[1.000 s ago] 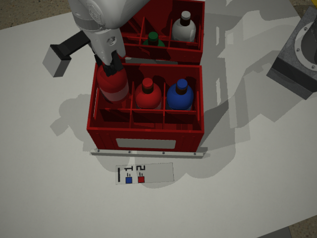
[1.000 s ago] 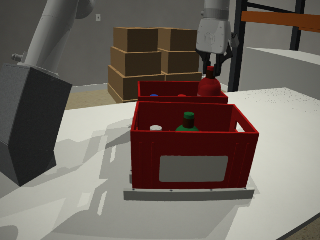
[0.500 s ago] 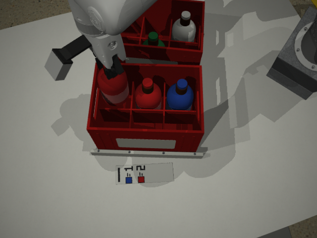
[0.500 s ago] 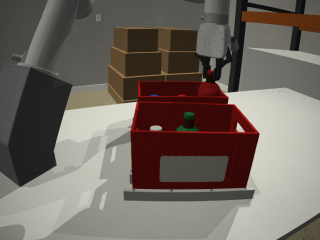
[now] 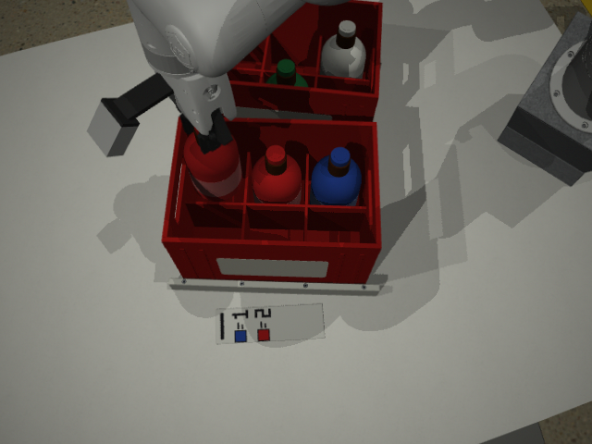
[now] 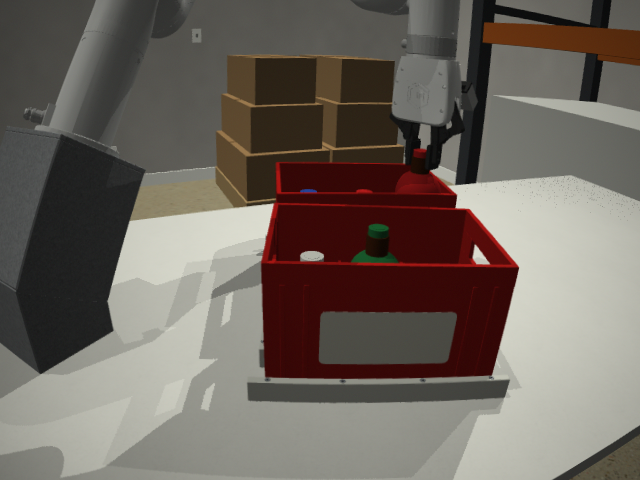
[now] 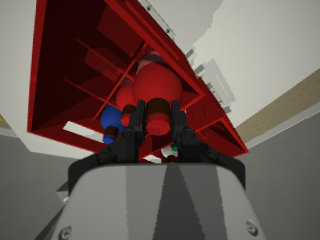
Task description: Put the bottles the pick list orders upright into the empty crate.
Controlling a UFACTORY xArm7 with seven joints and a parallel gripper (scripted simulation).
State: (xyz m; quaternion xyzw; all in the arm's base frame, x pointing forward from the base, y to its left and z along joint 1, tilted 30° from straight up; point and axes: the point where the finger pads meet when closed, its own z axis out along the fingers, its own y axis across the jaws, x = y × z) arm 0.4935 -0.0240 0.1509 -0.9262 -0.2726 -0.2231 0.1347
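Now: hand 140 mm above the red bottle and 90 mm past it. From my hand the other things lie so: pick list (220 mm below, 200 mm to the left, 70 mm behind); green bottle (150 mm to the right, 140 mm below, 110 mm behind); blue bottle (180 mm behind, 140 mm below, 10 mm to the left).
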